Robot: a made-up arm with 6 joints.
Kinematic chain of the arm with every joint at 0, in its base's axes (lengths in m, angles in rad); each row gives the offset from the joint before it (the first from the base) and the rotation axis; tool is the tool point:
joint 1: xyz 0 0 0.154 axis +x
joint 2: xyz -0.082 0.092 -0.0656 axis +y
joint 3: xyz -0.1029 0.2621 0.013 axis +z
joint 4: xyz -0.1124 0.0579 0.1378 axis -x
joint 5: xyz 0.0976 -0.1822 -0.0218 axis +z
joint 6: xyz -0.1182 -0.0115 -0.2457 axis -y
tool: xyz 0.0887 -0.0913 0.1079
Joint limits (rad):
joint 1: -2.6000..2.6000
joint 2: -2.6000..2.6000
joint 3: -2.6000..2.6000
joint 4: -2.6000..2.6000
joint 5: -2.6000..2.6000
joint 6: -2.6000..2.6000
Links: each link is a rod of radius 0.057 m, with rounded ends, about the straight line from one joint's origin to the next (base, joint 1, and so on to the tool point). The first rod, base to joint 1, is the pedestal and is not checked.
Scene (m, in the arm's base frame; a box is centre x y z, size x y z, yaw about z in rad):
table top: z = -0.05
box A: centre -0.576 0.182 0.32 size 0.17 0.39 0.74 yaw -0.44
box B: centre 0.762 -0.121 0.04 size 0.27 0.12 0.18 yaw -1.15
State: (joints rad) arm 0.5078 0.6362 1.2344 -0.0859 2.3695 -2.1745
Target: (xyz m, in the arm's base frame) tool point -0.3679 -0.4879 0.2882
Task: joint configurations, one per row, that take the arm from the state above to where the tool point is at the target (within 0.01 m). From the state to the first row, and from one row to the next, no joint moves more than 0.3 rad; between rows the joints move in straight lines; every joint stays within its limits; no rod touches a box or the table.
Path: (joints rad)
1: 0.8013 0.8923 1.3363 -0.0138 2.3815 -1.9095
2: 1.0948 1.1485 1.4382 0.0582 2.3936 -1.6445
3: 1.3883 1.4046 1.5401 0.1303 2.4056 -1.3795
4: 1.6818 1.6608 1.6420 0.2023 2.4176 -1.1144
5: 1.7682 1.5750 1.6740 -0.0685 2.4537 -1.3156
6: 1.8547 1.4892 1.7061 -0.3394 2.4898 -1.5167
7: 1.9412 1.4034 1.7381 -0.6102 2.5259 -1.7178
8: 2.0277 1.3176 1.7702 -0.8811 2.5620 -1.9190
9: 2.1142 1.2318 1.8022 -1.1519 2.5981 -2.1201

